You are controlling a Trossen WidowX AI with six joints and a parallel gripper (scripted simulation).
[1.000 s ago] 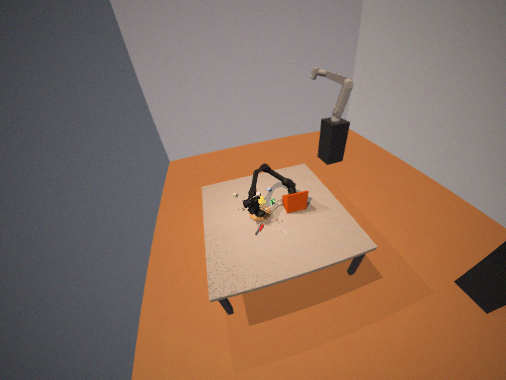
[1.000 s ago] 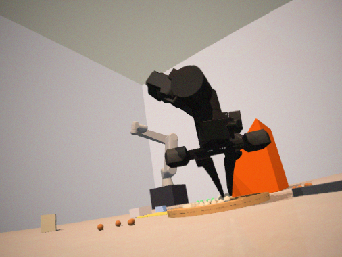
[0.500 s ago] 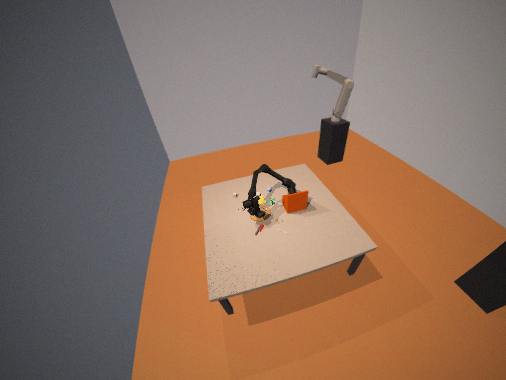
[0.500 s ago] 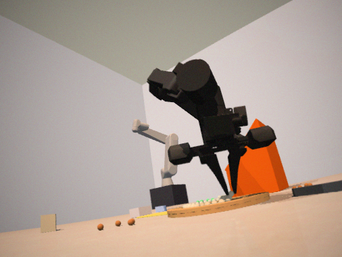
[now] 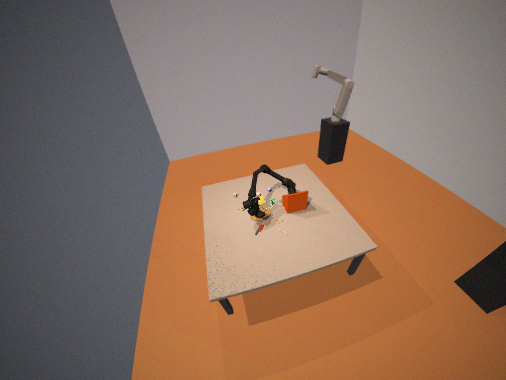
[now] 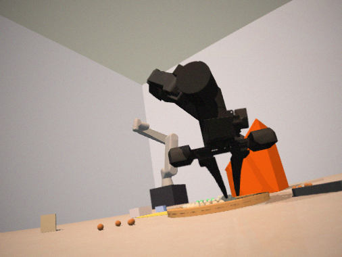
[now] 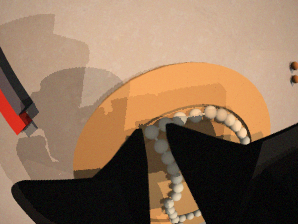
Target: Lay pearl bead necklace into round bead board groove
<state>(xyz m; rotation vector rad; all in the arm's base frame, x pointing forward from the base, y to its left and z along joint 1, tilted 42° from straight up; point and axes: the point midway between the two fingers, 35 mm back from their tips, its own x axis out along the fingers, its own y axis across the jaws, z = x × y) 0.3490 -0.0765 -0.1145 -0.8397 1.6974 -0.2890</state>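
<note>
The round wooden bead board lies 4 cm behind my gripper tip, 5 cm to the right of it and 1 cm below it. From my gripper tip the other things lie so: tan cube 12 cm ahead, 38 cm to the right; then yellow flat piece 10 cm behind, 22 cm to the right, 2 cm below; then red-handled tool 1 cm ahead, 13 cm to the left, 1 cm below.
</note>
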